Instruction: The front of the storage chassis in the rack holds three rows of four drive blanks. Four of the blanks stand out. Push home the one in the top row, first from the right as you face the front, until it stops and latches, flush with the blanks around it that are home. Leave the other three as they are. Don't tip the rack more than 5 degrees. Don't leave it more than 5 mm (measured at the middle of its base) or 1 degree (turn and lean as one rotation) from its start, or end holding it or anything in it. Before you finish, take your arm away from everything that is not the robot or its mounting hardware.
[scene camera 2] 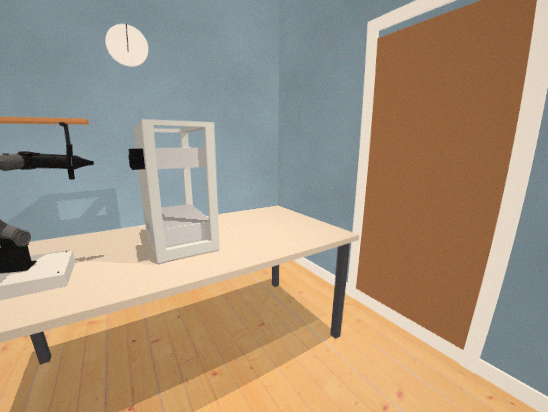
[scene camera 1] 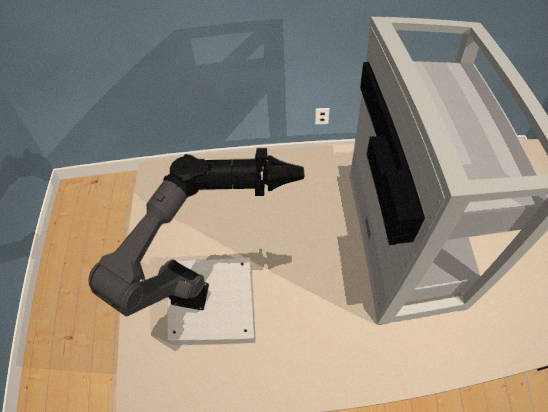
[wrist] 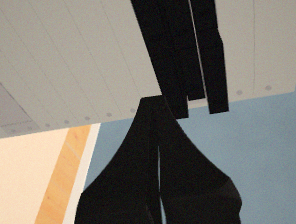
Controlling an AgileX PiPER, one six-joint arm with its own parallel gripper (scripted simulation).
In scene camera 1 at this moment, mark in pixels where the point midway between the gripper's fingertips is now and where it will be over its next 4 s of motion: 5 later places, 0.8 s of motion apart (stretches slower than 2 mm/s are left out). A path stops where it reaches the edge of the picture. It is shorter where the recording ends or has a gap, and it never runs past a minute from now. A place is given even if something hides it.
My gripper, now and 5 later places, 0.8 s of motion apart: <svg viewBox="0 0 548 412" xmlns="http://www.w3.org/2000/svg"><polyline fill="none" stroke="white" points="303,172 306,189 306,200 309,198 317,198 321,203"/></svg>
